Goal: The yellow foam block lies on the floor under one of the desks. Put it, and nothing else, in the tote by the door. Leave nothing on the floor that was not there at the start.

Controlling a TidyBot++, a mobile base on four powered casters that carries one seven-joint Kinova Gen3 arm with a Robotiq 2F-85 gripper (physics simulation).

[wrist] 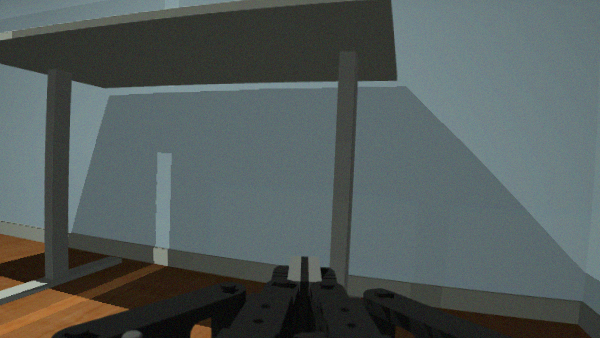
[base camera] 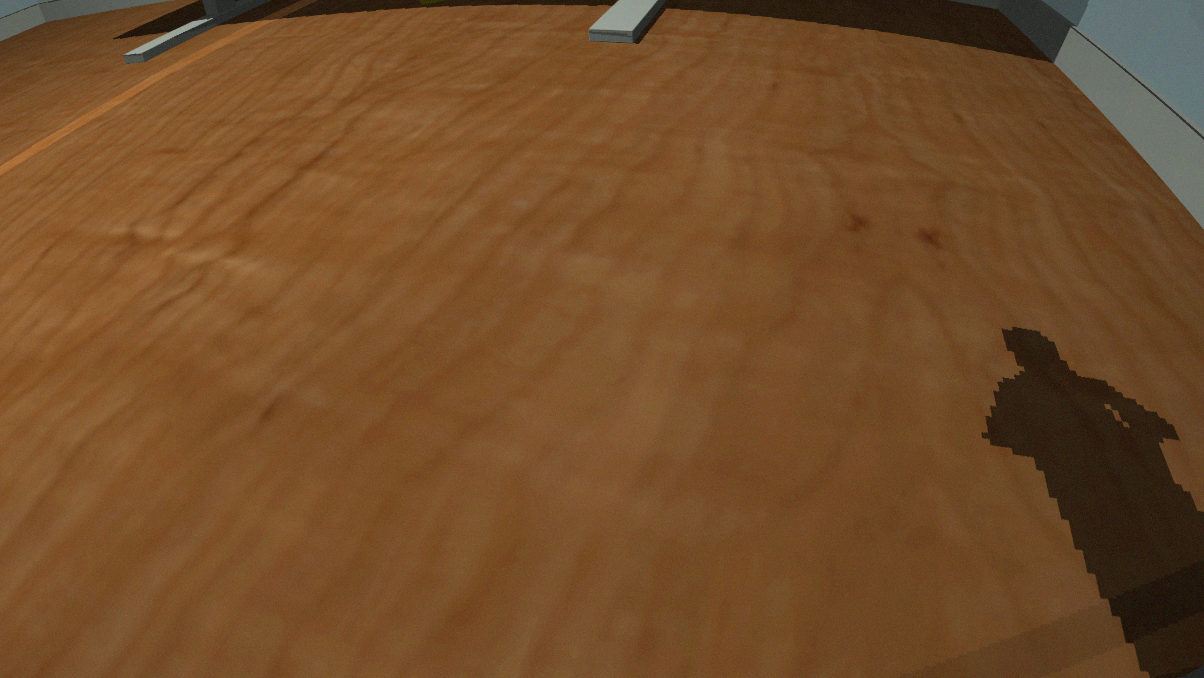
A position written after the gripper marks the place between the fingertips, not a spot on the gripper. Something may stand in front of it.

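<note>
The gripper (wrist: 303,276) is in sight, and so is a grey desk (wrist: 119,51).
</note>
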